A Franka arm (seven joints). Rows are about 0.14 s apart.
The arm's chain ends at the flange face. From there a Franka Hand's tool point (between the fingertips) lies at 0.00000 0.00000 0.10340 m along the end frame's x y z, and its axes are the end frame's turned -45 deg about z.
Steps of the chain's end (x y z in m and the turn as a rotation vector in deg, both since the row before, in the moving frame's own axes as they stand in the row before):
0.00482 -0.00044 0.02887 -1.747 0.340 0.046
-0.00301 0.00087 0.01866 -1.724 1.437 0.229
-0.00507 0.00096 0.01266 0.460 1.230 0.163
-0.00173 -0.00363 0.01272 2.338 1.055 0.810
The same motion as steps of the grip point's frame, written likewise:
0.00192 0.00576 0.02882 -1.476 -0.995 0.046
-0.00312 0.00252 0.01858 -2.235 -0.203 0.229
-0.00211 -0.00192 0.01263 -0.544 1.195 0.163
0.00568 -0.00540 0.01262 0.907 2.399 0.810

